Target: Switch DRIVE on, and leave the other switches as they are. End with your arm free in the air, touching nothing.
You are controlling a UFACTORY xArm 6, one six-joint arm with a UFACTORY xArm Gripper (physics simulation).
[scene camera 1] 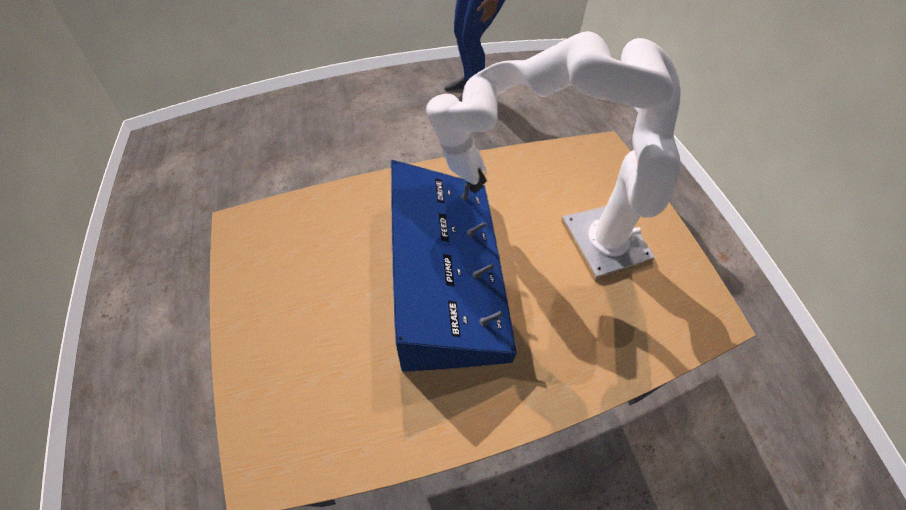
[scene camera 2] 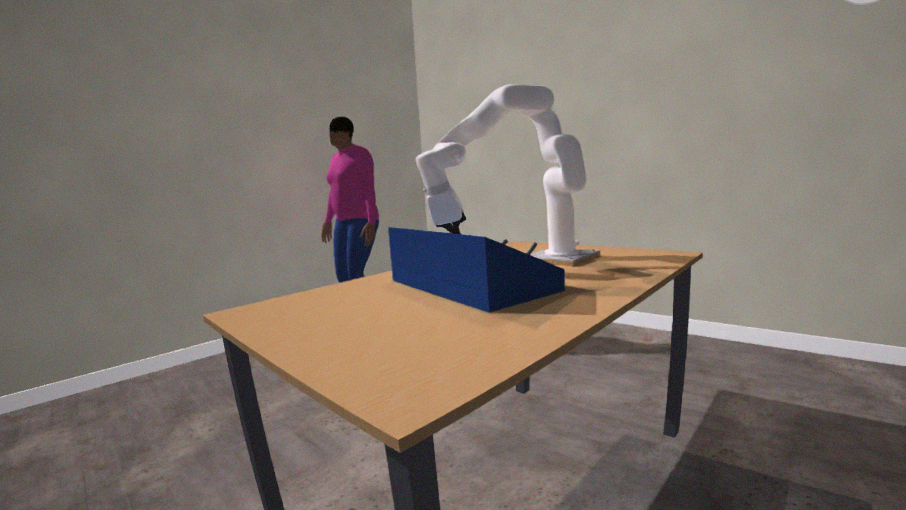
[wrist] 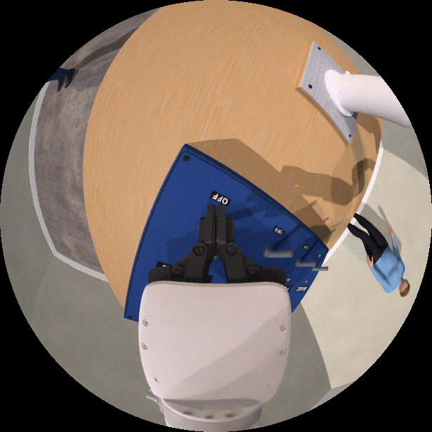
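Pixels of known places: gripper, fingertip midpoint: (scene camera 1: 477,188); arm's base at its link origin: (scene camera 1: 608,238) (scene camera 2: 562,253).
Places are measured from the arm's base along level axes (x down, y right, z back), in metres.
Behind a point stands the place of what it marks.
The blue switch panel (scene camera 1: 415,253) @(z -0.553, x -0.132, y -0.013 m) (scene camera 2: 443,262) @(z -0.609, x -0.076, y -0.040 m) (wrist: 167,205) stands on the table with a sloping top. The DRIVE lever (scene camera 1: 465,192) @(z -0.383, x -0.091, y 0.171 m) stands more upright than the others and leans less toward OFF; the fingers hide it in the wrist view. The FEED lever (scene camera 1: 476,230) @(z -0.391, x -0.088, y 0.048 m) (wrist: 278,253), PUMP lever (scene camera 1: 483,271) @(z -0.410, x -0.091, y -0.069 m) (wrist: 306,263) and BRAKE lever (scene camera 1: 490,318) @(z -0.431, x -0.091, y -0.185 m) (wrist: 321,269) lean toward OFF. My gripper (scene camera 1: 472,188) @(z -0.349, x -0.089, y 0.178 m) (scene camera 2: 454,231) @(z -0.349, x -0.089, y 0.178 m) (wrist: 216,213) is shut and empty, low over the panel, on the OFF side at the DRIVE lever. Whether it touches the lever or panel cannot be told.
The wooden table (scene camera 1: 297,304) @(z -0.862, x 0.021, y 0.009 m) (scene camera 2: 355,354) @(z -0.975, x 0.021, y -0.194 m) (wrist: 200,65) carries the panel and the arm's metal base plate (scene camera 1: 586,250) @(z -0.087, x 0.000, y -0.022 m) (wrist: 320,75). One person (scene camera 2: 351,183) stands beyond the table's far side. Another person in light blue (wrist: 390,270) shows in the wrist view.
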